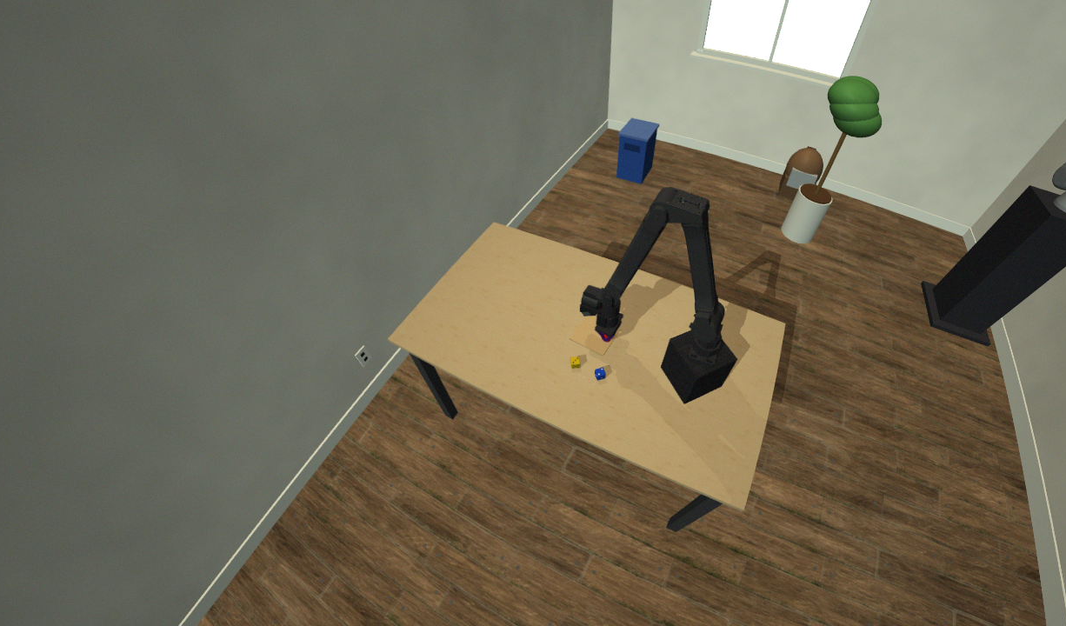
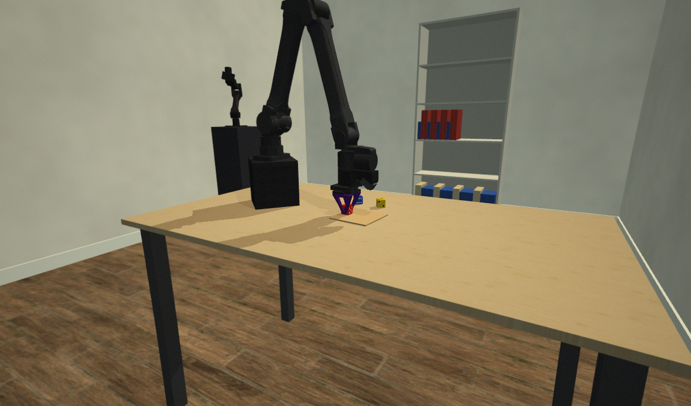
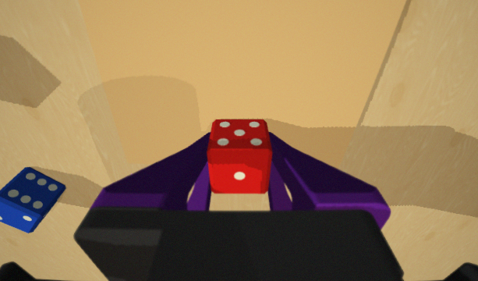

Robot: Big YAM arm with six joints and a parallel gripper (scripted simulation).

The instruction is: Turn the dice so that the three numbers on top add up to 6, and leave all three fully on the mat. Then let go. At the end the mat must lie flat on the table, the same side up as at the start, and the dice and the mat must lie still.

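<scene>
Right now my hand is 10 mm below the red die. The rest, counted from my hand: blue die 160 mm to the left, 30 mm behind; yellow die 150 mm to the left, 60 mm ahead; tan mat 50 mm ahead, 10 mm below.
</scene>
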